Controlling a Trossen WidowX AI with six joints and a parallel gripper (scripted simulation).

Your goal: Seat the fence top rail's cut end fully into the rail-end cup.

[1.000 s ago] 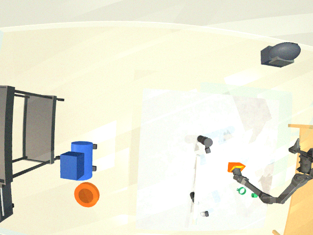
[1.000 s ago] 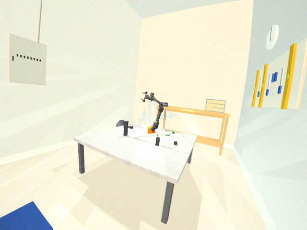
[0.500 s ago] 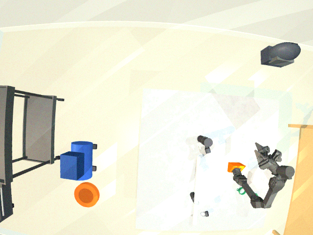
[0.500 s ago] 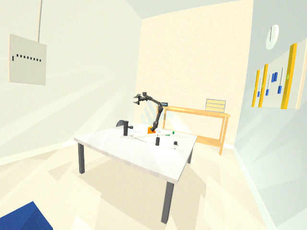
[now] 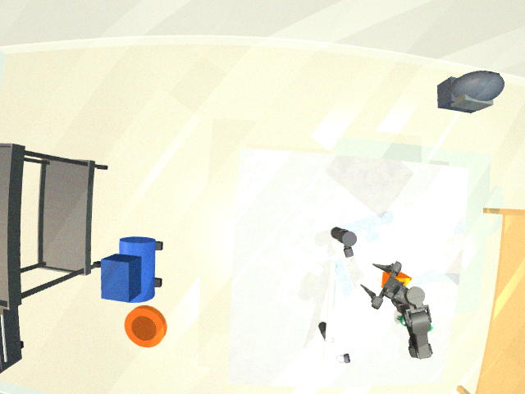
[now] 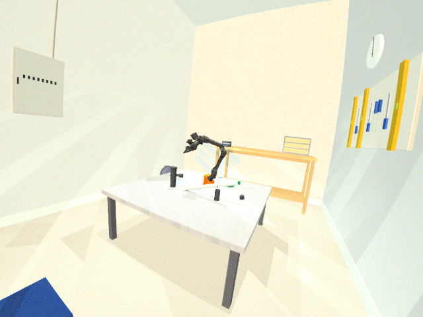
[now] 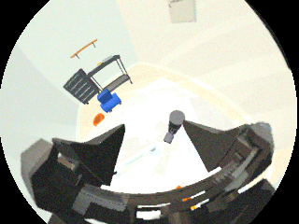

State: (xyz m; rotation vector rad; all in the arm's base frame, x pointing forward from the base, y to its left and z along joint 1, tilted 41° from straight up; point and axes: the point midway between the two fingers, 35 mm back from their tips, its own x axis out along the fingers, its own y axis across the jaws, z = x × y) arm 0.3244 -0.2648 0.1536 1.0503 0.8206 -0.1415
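Right now the dark rail-end cup is 50 mm to the right of my gripper tip and 240 mm below it. The rest, counted from my gripper tip: green piece 620 mm behind, 350 mm to the left, 340 mm below.
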